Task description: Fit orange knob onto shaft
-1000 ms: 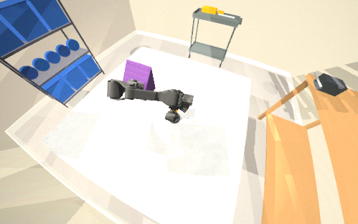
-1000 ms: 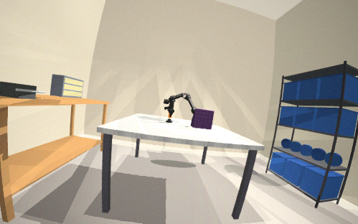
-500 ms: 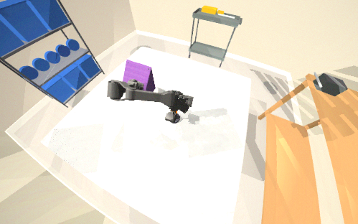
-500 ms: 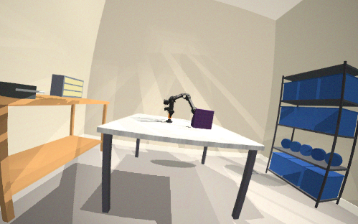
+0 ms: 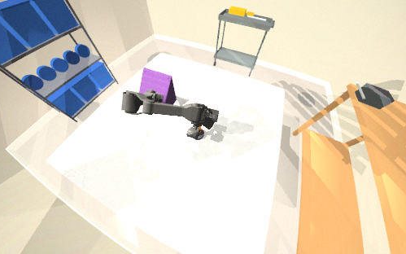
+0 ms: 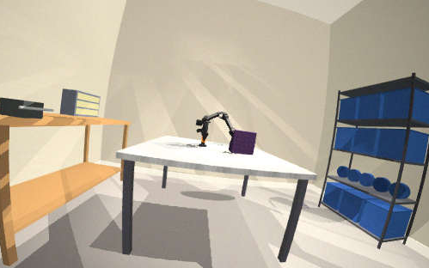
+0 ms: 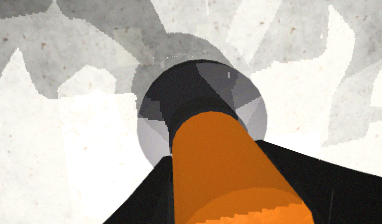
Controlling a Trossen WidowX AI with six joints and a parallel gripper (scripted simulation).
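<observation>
My gripper tip is now 3 cm below the orange knob. The rest, counted from my gripper tip: pedestal 2 cm below.
</observation>
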